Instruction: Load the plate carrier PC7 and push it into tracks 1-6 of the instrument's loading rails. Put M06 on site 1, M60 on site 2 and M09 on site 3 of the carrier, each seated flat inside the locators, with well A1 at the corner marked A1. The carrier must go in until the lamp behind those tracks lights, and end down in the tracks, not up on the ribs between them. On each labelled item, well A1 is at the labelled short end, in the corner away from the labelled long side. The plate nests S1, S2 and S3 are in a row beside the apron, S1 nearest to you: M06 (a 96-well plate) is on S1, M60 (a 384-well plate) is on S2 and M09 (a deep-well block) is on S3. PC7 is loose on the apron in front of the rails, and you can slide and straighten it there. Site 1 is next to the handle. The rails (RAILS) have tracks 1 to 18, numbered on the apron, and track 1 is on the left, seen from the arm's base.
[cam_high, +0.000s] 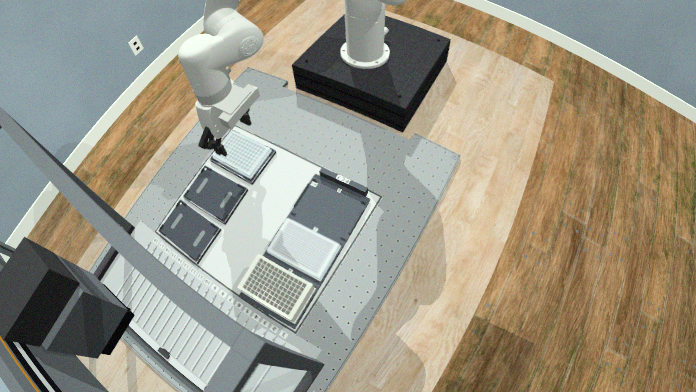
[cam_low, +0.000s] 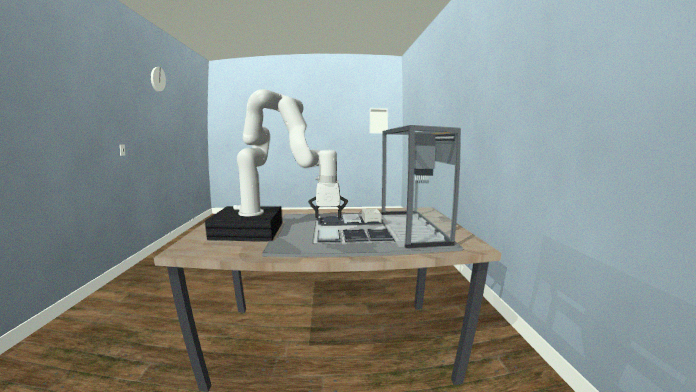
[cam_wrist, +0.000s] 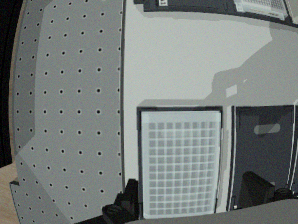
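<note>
The plate nest S1 is 90 mm below my hand. The rest, counted from my hand: plate nest S2: 120 mm ahead, 90 mm below; then carrier PC7: 260 mm to the left, 110 mm ahead, 80 mm below; then plate nest S3: 220 mm ahead, 90 mm below.
</note>
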